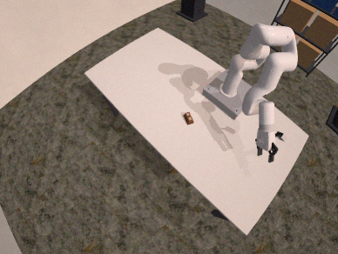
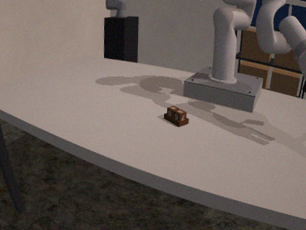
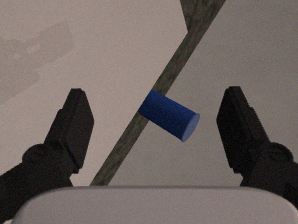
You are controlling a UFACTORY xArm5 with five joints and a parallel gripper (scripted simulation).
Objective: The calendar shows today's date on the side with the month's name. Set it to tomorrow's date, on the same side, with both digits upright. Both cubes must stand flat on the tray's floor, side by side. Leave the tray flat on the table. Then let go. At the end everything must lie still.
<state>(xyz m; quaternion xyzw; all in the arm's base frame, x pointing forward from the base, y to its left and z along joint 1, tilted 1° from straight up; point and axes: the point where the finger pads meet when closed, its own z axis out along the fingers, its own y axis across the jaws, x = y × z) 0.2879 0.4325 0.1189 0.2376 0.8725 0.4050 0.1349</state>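
My hand is 50 mm short of the brown wooden cube, 500 mm to the left of it and 170 mm above it. Also, from my hand: tray 50 mm ahead, 490 mm to the right, 180 mm below.
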